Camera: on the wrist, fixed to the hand. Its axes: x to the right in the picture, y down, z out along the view.
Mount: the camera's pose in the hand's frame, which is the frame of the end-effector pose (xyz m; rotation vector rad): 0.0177 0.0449 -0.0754 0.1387 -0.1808 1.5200
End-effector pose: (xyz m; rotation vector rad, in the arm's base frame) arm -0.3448 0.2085 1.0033 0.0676 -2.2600 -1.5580
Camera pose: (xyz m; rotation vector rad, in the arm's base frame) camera -0.3271 0.1540 1.0721 -1.4067 -1.5971 -0.5331
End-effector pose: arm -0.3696 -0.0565 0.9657 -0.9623 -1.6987 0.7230
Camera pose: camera -0.2893 -0.0172 0.9604 -2.0821 -0.7418 1.8639
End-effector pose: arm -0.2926 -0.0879 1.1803 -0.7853 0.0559 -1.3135
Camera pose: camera -0.2844 -0.1379 1.1065 -0.4910 0.3380 0.1944
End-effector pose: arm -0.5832 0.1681 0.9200 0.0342 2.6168 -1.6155
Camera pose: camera -0.6018 0.2553 0.9124 1.3619 1.4025 -1.0097
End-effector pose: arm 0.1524 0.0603 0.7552 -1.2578 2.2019 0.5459
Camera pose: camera 0.0868 0.0264 0.8057 0.7454 2.5811 0.9143
